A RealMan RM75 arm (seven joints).
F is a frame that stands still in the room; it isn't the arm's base.
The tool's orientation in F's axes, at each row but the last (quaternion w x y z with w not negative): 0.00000 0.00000 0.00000 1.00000; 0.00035 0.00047 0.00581 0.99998; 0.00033 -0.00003 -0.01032 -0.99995; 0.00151 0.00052 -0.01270 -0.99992; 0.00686 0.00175 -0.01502 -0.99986; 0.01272 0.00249 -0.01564 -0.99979; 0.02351 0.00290 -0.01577 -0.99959; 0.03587 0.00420 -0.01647 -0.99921
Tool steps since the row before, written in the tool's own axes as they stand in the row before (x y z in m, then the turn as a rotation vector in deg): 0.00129 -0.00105 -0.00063 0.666 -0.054 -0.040; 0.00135 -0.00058 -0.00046 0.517 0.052 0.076; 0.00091 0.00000 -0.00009 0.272 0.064 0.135; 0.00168 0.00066 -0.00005 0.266 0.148 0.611; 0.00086 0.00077 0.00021 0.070 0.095 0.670; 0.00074 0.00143 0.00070 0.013 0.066 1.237; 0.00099 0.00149 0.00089 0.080 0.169 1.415; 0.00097 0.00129 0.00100 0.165 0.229 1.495
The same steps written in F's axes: -0.00129 0.00105 -0.00063 -0.666 0.054 -0.040; -0.00135 0.00058 -0.00047 -0.517 -0.051 0.077; -0.00091 0.00000 -0.00009 -0.272 -0.061 0.136; -0.00168 -0.00067 -0.00003 -0.266 -0.133 0.614; -0.00085 -0.00078 0.00023 -0.071 -0.076 0.672; -0.00071 -0.00143 0.00074 -0.018 -0.028 1.238; -0.00092 -0.00151 0.00093 -0.081 -0.128 1.419; -0.00088 -0.00132 0.00104 -0.163 -0.191 1.501
